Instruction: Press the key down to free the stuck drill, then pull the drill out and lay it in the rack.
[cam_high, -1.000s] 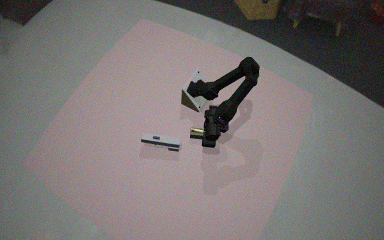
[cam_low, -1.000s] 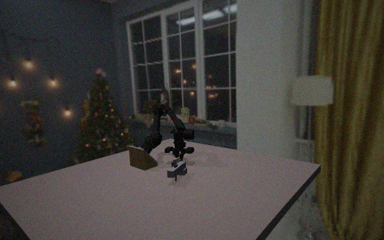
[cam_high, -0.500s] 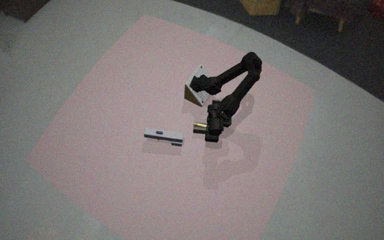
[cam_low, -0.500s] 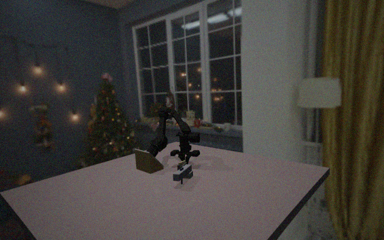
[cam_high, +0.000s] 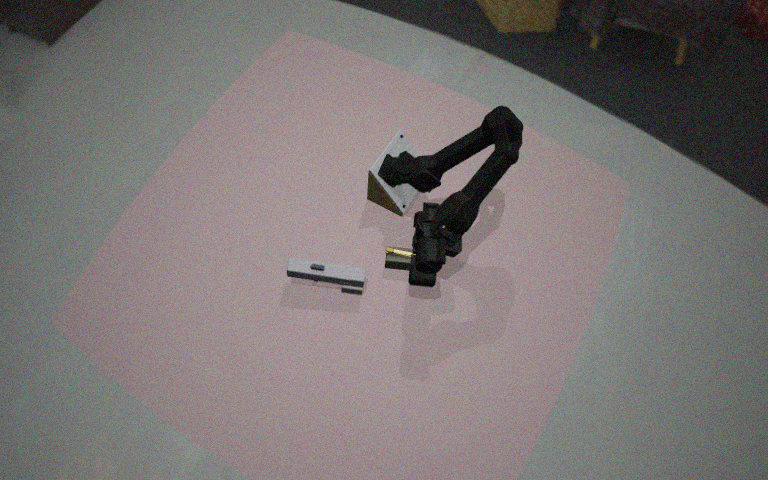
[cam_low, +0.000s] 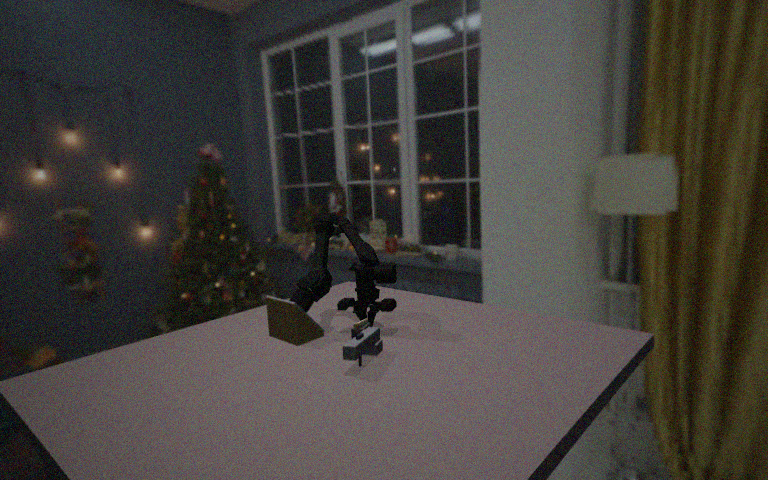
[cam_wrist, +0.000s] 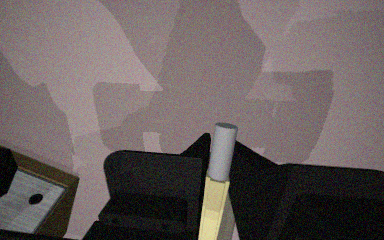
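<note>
Now: the drill 10 mm ahead of my gripper tip, 40 mm to the right of it and 40 mm above it. From my gripper tip the other things lie so: key: 140 mm ahead, 210 mm to the right, 40 mm above; grey holder block: 130 mm ahead, 190 mm to the right, 40 mm above.
</note>
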